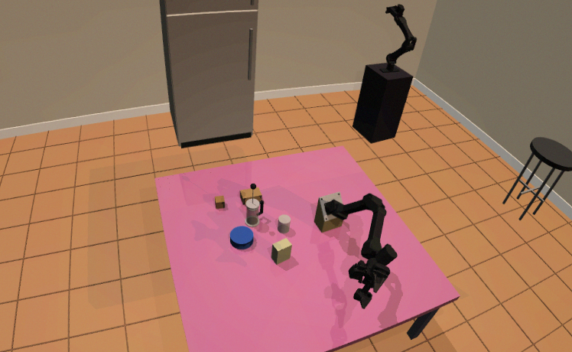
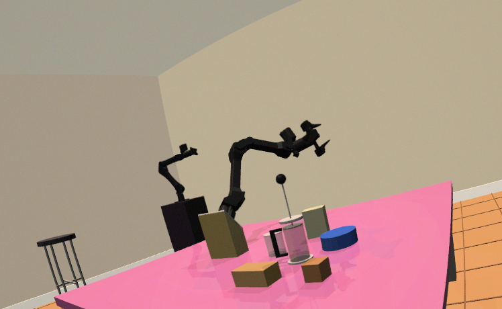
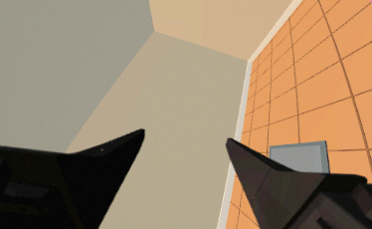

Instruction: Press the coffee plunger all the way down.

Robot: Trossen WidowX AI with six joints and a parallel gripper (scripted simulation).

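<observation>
The coffee press lies 5 cm ahead of my gripper tip, 83 cm to the right of it and 27 cm below it. From my gripper tip the other things lie so: blue disc: 17 cm ahead, 72 cm to the right, 37 cm below.
</observation>
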